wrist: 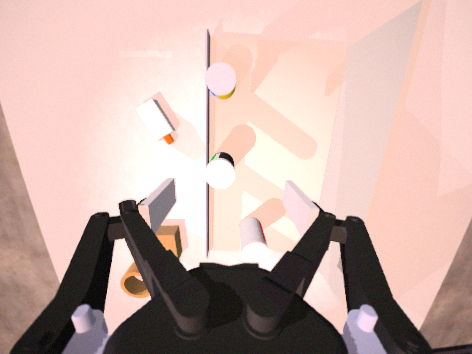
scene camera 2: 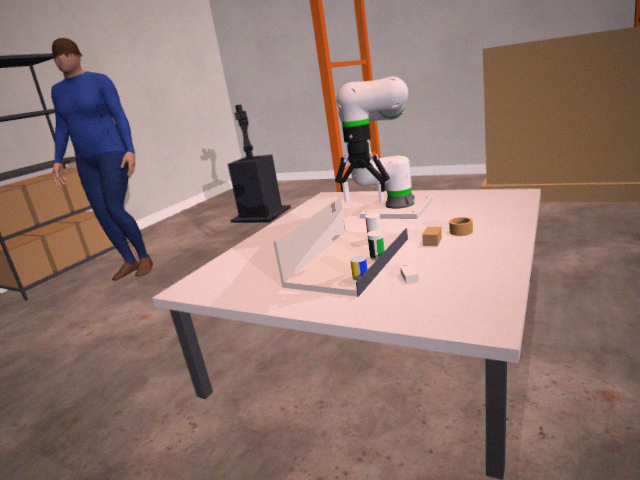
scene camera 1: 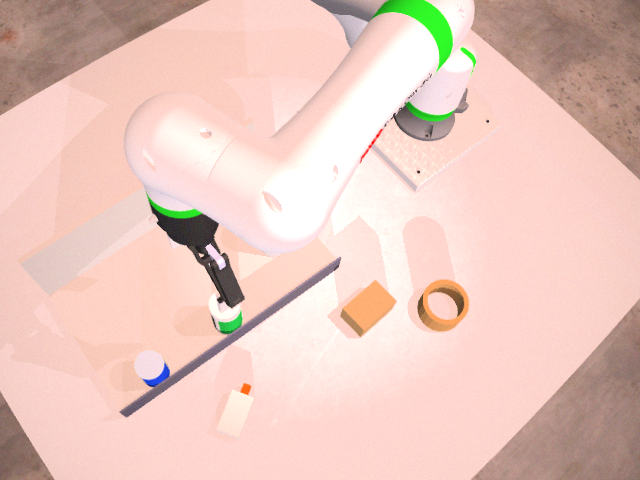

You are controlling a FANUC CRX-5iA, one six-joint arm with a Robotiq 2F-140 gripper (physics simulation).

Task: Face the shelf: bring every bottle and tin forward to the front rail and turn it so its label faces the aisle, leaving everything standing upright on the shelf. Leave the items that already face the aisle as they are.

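Frame: origin at the arm's base, x ahead, y left, z up, level; centimetres.
Where they show: gripper, fingertip midpoint: (wrist: 230,191) (scene camera 2: 364,201) (scene camera 1: 202,273); arm's base, link origin: (scene camera 2: 400,204) (scene camera 1: 423,116).
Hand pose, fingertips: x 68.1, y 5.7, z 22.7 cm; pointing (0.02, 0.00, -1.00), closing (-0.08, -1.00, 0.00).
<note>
Each offset is from my fingertips to the centre of the thing. "pt": to the spot under its first point.
The shelf {pt dz -22.9, dx +16.8, dy -14.2 cm} (scene camera 1: 103,320) (scene camera 2: 320,273) has a dark front rail {dz -23.1, dx -0.7, dy +5.4 cm} (scene camera 1: 279,303) (scene camera 2: 382,265) (wrist: 208,125). A blue-and-yellow tin {dz -19.4, dx +15.4, dy +1.0 cm} (scene camera 1: 152,367) (scene camera 2: 358,267) (wrist: 220,80) stands upright close to the rail, blue towards it. A green-and-black container with a white top {dz -17.9, dx -1.6, dy +2.1 cm} (scene camera 1: 227,316) (scene camera 2: 375,245) (wrist: 220,170) stands upright near the rail, its green side towards it. A white bottle {dz -17.4, dx -19.2, dy -4.3 cm} (scene camera 2: 372,223) (wrist: 252,232) stands upright farther back from the rail, a red strip showing on its side away from the rail; the arm hides it in scene camera 1. My gripper (scene camera 2: 363,193) (wrist: 230,191) is open and empty, above the shelf.
The shelf's pale back panel (scene camera 1: 82,250) (scene camera 2: 310,237) (wrist: 385,75) rises behind. Outside the rail lie a white piece with an orange cap {dz -23.8, dx +8.3, dy +16.2 cm} (scene camera 1: 235,413) (scene camera 2: 409,273) (wrist: 155,119), an orange-brown block {dz -22.8, dx -23.7, dy +18.7 cm} (scene camera 1: 368,307) (scene camera 2: 431,236) (wrist: 170,239) and a ring {dz -22.8, dx -35.5, dy +28.7 cm} (scene camera 1: 442,325) (scene camera 2: 461,230). A person (scene camera 2: 90,113) is beyond the table.
</note>
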